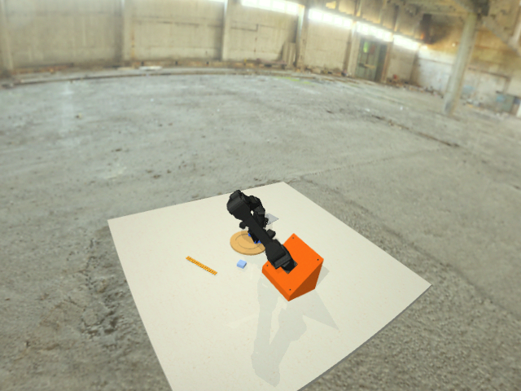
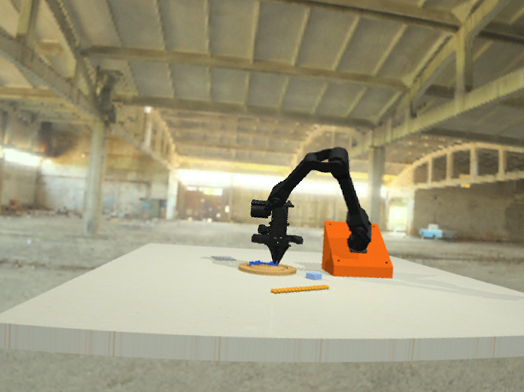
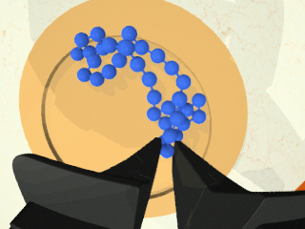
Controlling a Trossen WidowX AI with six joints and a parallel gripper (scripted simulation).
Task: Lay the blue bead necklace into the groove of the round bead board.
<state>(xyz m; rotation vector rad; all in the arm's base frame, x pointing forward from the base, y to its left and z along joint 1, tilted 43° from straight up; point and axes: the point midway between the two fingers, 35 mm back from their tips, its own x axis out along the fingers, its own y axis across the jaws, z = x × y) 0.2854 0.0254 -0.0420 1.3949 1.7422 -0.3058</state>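
Now: the round tan bead board 3 cm ahead of my gripper tip, 2 cm to the left of it and 1 cm below it. Also, from my gripper tip: flat grey tile (21 cm to the right, 19 cm ahead, 2 cm below); then small light-blue block (14 cm to the left, 11 cm behind, 1 cm below).
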